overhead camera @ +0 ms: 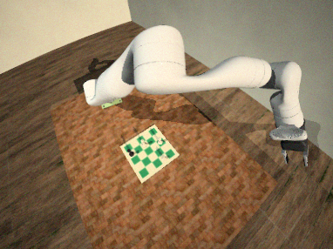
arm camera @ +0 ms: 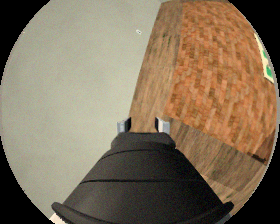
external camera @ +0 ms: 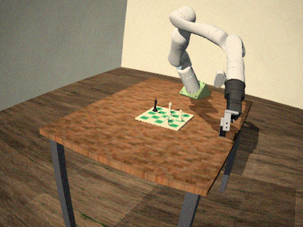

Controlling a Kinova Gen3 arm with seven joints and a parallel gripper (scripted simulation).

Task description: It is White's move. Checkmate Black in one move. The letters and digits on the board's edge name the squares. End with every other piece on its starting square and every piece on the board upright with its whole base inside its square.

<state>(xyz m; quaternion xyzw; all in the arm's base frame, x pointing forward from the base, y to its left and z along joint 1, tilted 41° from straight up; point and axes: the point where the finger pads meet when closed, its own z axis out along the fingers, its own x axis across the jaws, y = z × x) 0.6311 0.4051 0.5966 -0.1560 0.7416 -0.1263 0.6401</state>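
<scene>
The chessboard is 49 cm behind my hand, 29 cm to the right of it and 19 cm below it. Round my hand: black piece (54 cm behind, 36 cm to the right, 16 cm below).
</scene>
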